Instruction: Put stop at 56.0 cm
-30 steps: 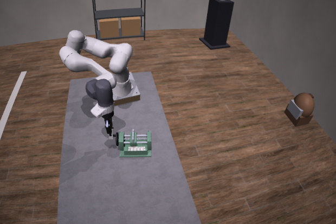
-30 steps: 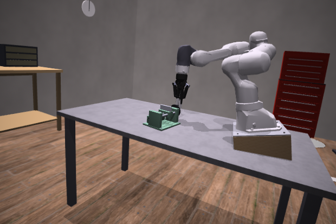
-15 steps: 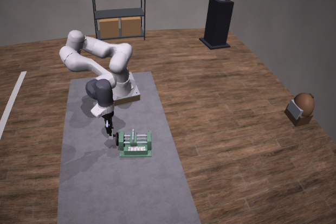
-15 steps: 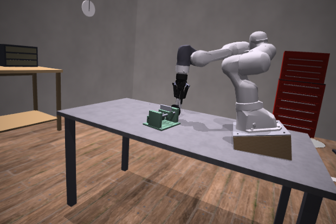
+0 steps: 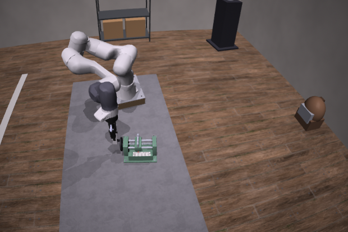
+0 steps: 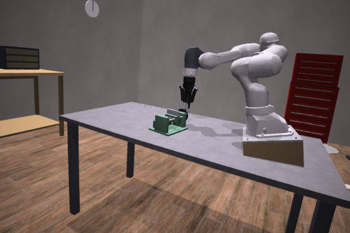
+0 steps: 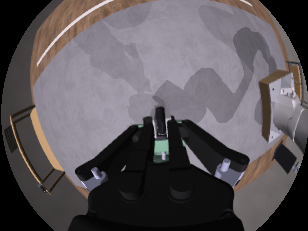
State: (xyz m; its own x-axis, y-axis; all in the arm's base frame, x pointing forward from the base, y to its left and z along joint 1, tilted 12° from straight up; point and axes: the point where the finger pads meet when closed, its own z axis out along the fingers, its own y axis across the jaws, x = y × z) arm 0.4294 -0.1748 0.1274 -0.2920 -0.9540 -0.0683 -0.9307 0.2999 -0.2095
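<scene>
Right now my hand is 2 cm to the right of the black handwheel, 2 cm above it and 1 cm short of it. From my hand the other things lie so: stop carriage (13 cm to the left, 6 cm ahead, 3 cm below).
</scene>
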